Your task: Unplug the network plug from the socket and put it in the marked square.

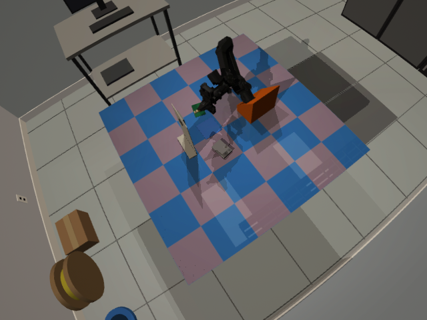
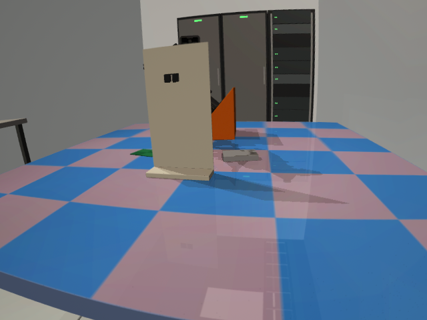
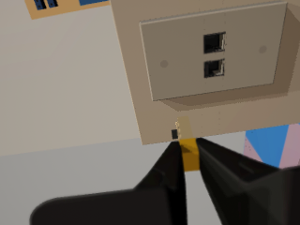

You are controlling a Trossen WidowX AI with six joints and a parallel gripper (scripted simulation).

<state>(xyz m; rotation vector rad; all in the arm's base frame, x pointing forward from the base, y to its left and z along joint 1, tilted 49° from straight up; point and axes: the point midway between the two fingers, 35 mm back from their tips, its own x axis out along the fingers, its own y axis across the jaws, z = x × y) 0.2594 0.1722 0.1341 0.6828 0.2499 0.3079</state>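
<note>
The upright panel is 14 cm below my gripper tip and 11 cm ahead of it. From my gripper tip the other things lie so: network plug 1 cm ahead; flat grey slab 28 cm below, 13 cm to the left, 5 cm behind; green square 28 cm below, 21 cm to the right, 6 cm behind.
</note>
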